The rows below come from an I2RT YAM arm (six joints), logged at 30 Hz.
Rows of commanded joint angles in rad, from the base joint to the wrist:
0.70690, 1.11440, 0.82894, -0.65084, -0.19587, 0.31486
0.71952, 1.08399, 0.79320, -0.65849, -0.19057, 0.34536
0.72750, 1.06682, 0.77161, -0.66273, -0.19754, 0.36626
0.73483, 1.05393, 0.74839, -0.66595, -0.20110, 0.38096
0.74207, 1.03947, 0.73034, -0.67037, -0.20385, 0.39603
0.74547, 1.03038, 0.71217, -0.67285, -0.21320, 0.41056
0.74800, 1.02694, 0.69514, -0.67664, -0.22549, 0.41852
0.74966, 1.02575, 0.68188, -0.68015, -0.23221, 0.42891
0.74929, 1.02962, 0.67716, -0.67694, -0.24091, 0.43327
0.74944, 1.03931, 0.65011, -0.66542, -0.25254, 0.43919
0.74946, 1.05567, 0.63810, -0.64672, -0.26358, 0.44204
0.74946, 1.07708, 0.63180, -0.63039, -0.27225, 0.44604
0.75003, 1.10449, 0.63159, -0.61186, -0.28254, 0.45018
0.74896, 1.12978, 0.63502, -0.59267, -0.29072, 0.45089
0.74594, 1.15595, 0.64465, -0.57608, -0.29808, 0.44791
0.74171, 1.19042, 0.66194, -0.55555, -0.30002, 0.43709
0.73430, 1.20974, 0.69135, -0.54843, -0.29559, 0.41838
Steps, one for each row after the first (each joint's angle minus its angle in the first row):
0.01262, -0.03041, -0.03574, -0.00765, 0.00530, 0.03050
0.02060, -0.04758, -0.05733, -0.01189, -0.00167, 0.05140
0.02793, -0.06047, -0.08055, -0.01511, -0.00523, 0.06610
0.03517, -0.07493, -0.09860, -0.01953, -0.00798, 0.08117
0.03857, -0.08402, -0.11677, -0.02201, -0.01733, 0.09570
0.04110, -0.08746, -0.13380, -0.02580, -0.02962, 0.10366
0.04276, -0.08865, -0.14706, -0.02931, -0.03634, 0.11405
0.04239, -0.08478, -0.15178, -0.02610, -0.04504, 0.11841
0.04254, -0.07509, -0.17883, -0.01458, -0.05667, 0.12433
0.04256, -0.05873, -0.19084, 0.00412, -0.06771, 0.12718
0.04256, -0.03732, -0.19714, 0.02045, -0.07638, 0.13118
0.04313, -0.00991, -0.19735, 0.03898, -0.08667, 0.13532
0.04206, 0.01538, -0.19392, 0.05817, -0.09485, 0.13603
0.03904, 0.04155, -0.18429, 0.07476, -0.10221, 0.13305
0.03481, 0.07602, -0.16700, 0.09529, -0.10415, 0.12223
0.02740, 0.09534, -0.13759, 0.10241, -0.09972, 0.10352

